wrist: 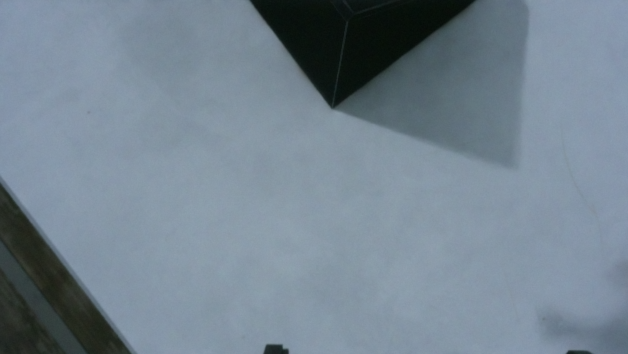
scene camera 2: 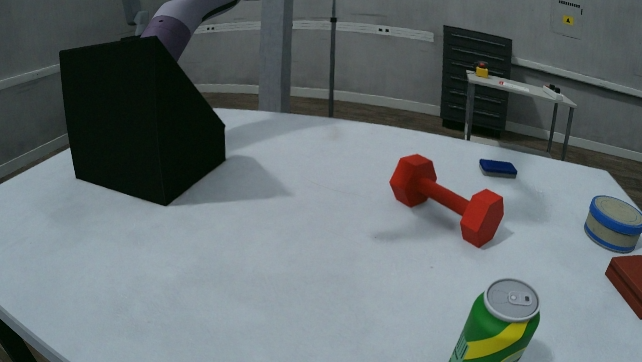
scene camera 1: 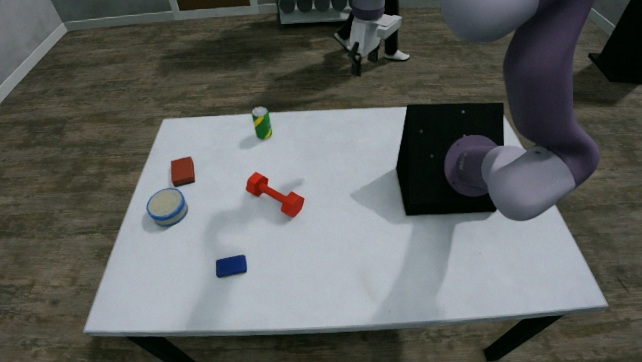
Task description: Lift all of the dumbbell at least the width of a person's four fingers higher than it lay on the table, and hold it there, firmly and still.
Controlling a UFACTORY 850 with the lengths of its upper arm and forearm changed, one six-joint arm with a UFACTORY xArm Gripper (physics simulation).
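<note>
The red dumbbell (scene camera 1: 274, 194) (scene camera 2: 445, 197) lies on its side on the white table (scene camera 1: 320, 280) (scene camera 2: 280, 280), resting on its two hexagonal heads, with its bar off the table top. It does not show in the wrist view. My gripper (scene camera 1: 364, 66) (wrist: 427, 351) is open, with its fingertips wide apart at the bottom edge of the wrist view and nothing between them. In scene camera 1 it hangs high up, apart from the dumbbell, beyond the table's far edge in the picture. The gripper does not show in scene camera 2.
A green and yellow can (scene camera 1: 262, 123) (scene camera 2: 500, 327), a red-brown block (scene camera 1: 183, 171) (scene camera 2: 627, 280), a round blue-rimmed tin (scene camera 1: 167, 206) (scene camera 2: 612, 225) and a blue block (scene camera 1: 231, 266) (scene camera 2: 498, 168) stand around the dumbbell. The black pedestal (scene camera 1: 425, 150) (scene camera 2: 115, 120) (wrist: 320, 55) carries the arm.
</note>
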